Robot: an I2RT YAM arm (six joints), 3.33 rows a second.
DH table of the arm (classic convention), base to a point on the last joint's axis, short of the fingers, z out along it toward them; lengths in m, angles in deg. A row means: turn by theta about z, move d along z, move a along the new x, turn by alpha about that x. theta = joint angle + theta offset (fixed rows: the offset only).
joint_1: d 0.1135; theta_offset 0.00; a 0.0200; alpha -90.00
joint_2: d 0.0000; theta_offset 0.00; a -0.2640; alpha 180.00
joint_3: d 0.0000; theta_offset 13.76; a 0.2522; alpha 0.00
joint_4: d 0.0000; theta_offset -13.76; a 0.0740; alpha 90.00
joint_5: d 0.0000; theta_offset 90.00; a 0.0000; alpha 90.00
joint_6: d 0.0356; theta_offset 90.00; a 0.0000; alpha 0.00
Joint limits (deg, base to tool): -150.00..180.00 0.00..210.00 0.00..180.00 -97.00..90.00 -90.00..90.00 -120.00..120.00
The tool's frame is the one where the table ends.
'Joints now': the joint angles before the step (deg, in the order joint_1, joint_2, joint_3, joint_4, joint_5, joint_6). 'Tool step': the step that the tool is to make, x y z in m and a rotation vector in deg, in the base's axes. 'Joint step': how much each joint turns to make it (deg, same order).
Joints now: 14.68 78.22 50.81 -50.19 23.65 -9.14
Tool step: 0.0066 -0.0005 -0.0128 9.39 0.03 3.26
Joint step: -1.93 0.88 -2.20 6.24 -10.12 -2.98
